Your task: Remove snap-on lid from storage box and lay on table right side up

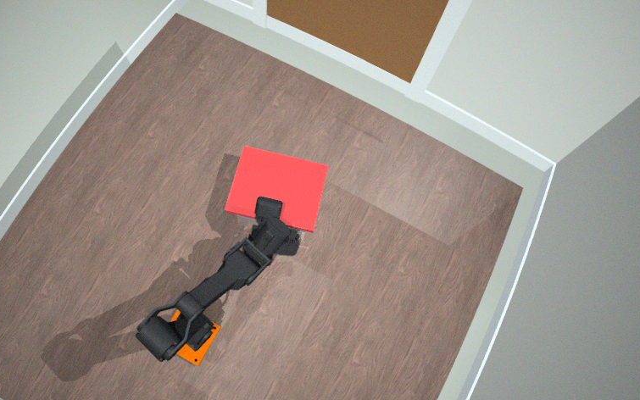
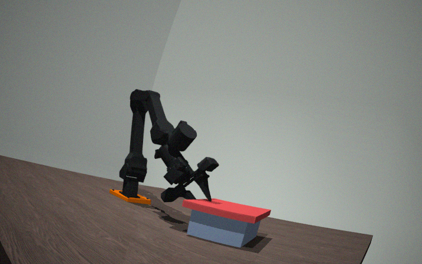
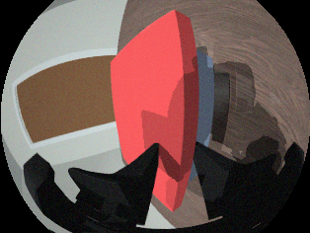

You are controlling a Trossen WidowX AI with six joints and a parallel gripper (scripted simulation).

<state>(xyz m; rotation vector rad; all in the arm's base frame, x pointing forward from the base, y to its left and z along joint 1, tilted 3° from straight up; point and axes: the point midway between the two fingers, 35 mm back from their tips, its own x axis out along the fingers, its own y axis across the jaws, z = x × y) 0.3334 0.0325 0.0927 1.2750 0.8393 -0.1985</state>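
Now: gripper tip 7 cm short of the red lid, 3 cm to the right of it and 1 cm below it. Also, from my gripper tip: blue storage box: 7 cm ahead, 4 cm below, 3 cm to the left.
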